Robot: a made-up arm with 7 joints. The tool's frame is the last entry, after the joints.
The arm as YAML. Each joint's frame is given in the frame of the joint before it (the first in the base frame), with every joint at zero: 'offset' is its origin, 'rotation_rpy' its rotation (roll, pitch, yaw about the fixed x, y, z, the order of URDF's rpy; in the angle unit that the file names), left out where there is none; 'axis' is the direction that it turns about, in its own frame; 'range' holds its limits. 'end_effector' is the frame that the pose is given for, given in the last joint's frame.
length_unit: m
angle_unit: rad
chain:
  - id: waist
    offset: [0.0, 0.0, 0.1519]
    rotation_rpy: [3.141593, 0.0, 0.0]
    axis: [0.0, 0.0, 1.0]
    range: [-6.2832, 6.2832]
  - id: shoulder
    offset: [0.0, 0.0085, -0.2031]
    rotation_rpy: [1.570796, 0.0, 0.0]
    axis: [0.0, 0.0, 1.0]
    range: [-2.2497, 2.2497]
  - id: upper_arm
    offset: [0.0, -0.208, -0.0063]
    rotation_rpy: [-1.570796, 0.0, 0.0]
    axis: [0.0, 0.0, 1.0]
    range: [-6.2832, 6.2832]
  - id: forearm
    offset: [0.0, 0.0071, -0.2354]
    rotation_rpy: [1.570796, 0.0, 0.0]
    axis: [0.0, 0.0, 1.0]
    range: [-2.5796, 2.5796]
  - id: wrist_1
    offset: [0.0, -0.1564, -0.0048]
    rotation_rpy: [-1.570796, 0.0, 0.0]
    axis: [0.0, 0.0, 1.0]
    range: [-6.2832, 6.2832]
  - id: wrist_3
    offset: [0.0, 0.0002, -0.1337]
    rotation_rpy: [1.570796, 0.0, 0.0]
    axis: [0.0, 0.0, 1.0]
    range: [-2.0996, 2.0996]
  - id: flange
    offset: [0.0, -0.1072, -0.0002]
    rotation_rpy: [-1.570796, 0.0, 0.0]
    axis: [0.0, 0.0, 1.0]
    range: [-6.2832, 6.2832]
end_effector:
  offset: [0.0, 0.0, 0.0]
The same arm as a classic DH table. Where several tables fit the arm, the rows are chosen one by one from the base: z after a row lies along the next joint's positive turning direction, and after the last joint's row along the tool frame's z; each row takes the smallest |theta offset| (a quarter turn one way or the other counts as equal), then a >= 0, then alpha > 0; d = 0 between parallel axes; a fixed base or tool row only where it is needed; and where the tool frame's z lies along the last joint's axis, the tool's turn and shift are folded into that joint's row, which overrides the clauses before.
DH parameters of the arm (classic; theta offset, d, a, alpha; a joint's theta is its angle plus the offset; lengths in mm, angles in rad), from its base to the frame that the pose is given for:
base (fixed): 0.0000 0.0 0.0 3.1416
waist: 0.0000 -355.0 0.0 1.5708
shoulder: 0.0000 -14.8 0.0 -1.5708
upper_arm: 0.0000 -443.4 0.0 1.5708
forearm: 0.0000 -11.9 0.0 -1.5708
wrist_1: 0.0000 -290.1 0.0 1.5708
wrist_3: 0.0000 -0.4 0.0 -1.5708
flange: 0.0000 -107.2 0.0 0.0000
Joint limits (rad, base to tool): -6.2832..6.2832 -2.2497..2.2497 -6.2832..6.2832 -2.5796..2.5796 -6.2832..6.2832 -2.0996..2.0996 -6.2832..6.2832

